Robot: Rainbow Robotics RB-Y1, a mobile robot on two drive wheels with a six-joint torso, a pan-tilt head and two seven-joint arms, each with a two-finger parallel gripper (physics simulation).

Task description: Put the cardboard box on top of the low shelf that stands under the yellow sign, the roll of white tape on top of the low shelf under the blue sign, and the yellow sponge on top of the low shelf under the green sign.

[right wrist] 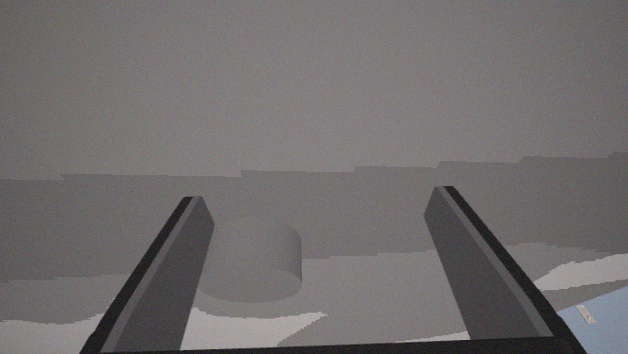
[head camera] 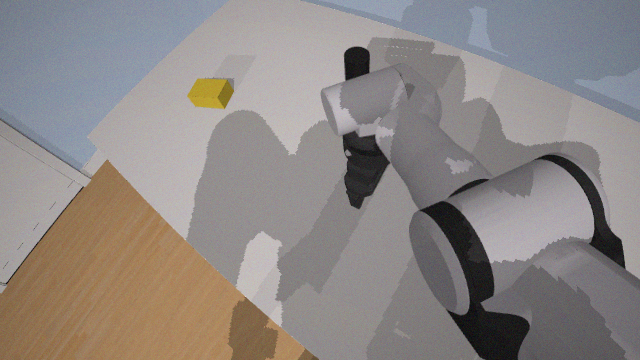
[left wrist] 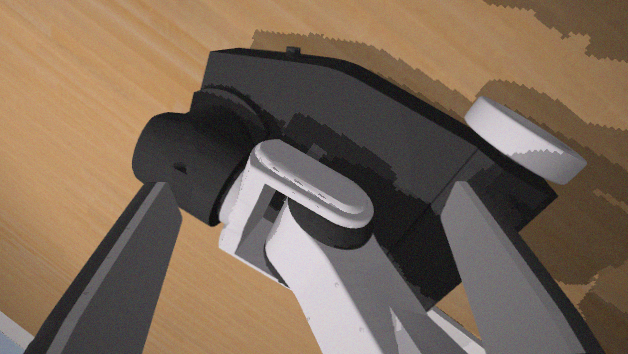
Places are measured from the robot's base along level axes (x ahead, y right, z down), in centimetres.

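Pixels of known places: left gripper, fingertip midpoint: (left wrist: 313, 200); right gripper, fingertip midpoint: (right wrist: 318, 205) (head camera: 368, 183).
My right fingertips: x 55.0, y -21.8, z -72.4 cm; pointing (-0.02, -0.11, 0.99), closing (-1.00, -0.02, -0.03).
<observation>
For each thing: its middle in the pictures, then the offset to it from my right fingertips. Level surfaces: height alone.
- yellow sponge at the middle of its body: (head camera: 210, 93) dx +7.6, dy -48.7, dz -2.0 cm
- grey-looking cylinder at the middle of its body: (right wrist: 254, 263) dx +3.6, dy -3.3, dz -1.0 cm
- pale surface at its surface level: dz +0.2 cm
- wooden floor at its surface level: dz +72.2 cm
A yellow sponge (head camera: 210, 93) lies on the pale surface at the upper left of the head view. A grey-looking cylinder (right wrist: 252, 260), apparently the roll of white tape in shadow, stands on the pale surface in the right wrist view. My right gripper (head camera: 356, 202) (right wrist: 318, 205) is open and empty. The cylinder shows low between its fingers, nearer the left-hand one and partly behind it; I cannot tell how far beyond the fingertips it is. My left gripper (left wrist: 313, 200) is open and empty above the robot's own base. The cardboard box and the three signs do not show.
The pale surface (head camera: 280, 45) carries large shadows of the robot. A wooden floor (head camera: 125, 250) borders it at the lower left, with a white panel (head camera: 35, 200) at the left edge. The robot's black base (left wrist: 380, 110) and a white wheel (left wrist: 520, 142) are below the left gripper.
</observation>
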